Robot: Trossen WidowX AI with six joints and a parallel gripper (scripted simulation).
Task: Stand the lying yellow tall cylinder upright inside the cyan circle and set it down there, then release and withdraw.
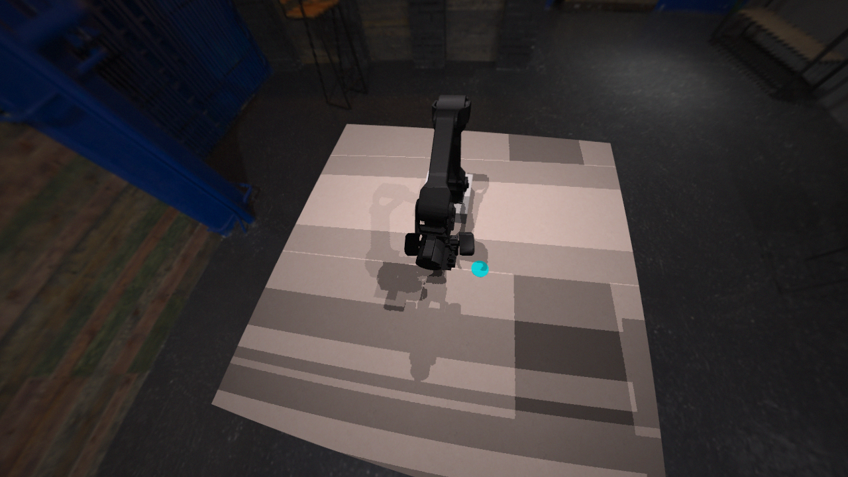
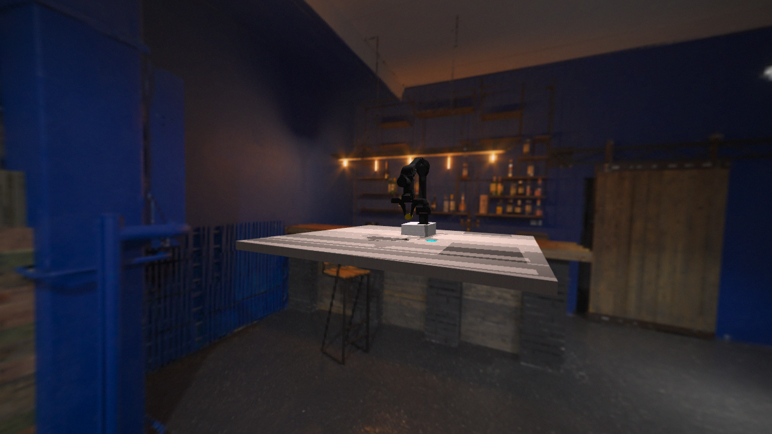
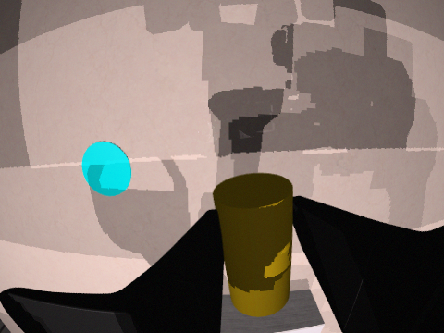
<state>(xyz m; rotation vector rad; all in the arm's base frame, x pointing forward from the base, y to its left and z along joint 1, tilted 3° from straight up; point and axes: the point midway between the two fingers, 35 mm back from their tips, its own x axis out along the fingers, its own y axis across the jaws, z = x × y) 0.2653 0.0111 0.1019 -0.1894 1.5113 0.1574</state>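
Now: gripper tip 13 cm to the right of the cyan circle, 13 cm above it and 3 cm past it. Round my gripper tip: yellow tall cylinder: 2 cm behind.
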